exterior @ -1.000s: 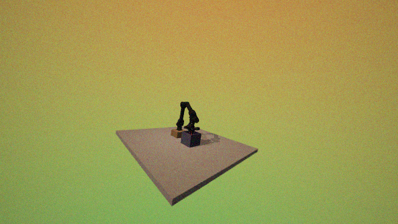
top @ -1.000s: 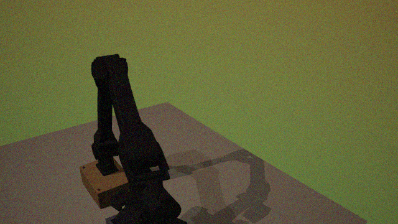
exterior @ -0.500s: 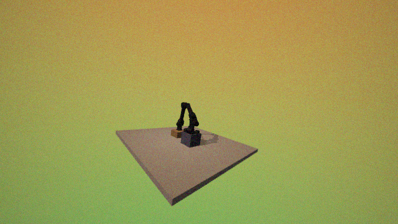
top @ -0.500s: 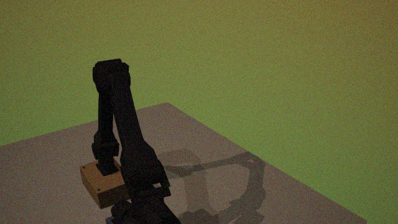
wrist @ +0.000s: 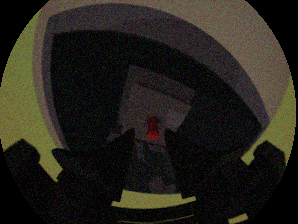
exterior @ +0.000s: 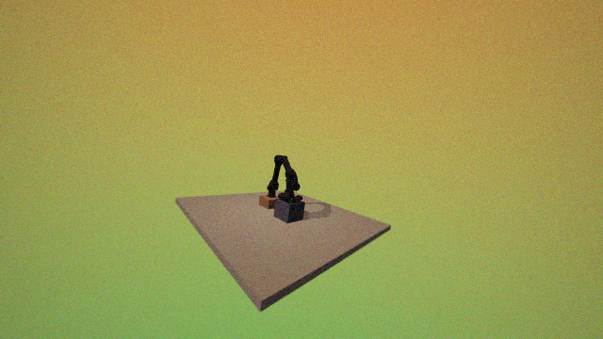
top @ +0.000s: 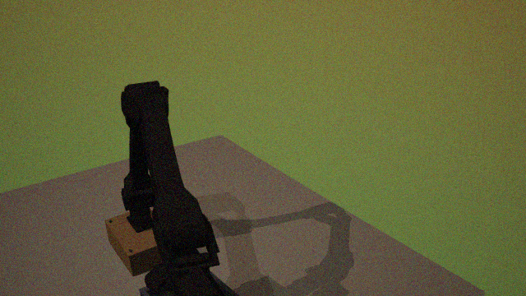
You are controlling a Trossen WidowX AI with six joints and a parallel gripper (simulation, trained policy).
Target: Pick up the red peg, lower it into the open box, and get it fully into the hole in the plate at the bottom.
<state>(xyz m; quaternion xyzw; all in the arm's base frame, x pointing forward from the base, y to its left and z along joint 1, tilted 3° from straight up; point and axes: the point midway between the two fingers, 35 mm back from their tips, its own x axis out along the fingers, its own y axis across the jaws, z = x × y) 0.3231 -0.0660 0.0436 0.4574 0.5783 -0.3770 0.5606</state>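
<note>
My gripper tip is now 1 cm past the red peg and 4 cm above it. Round my gripper tip: grey plate (4 cm below).
</note>
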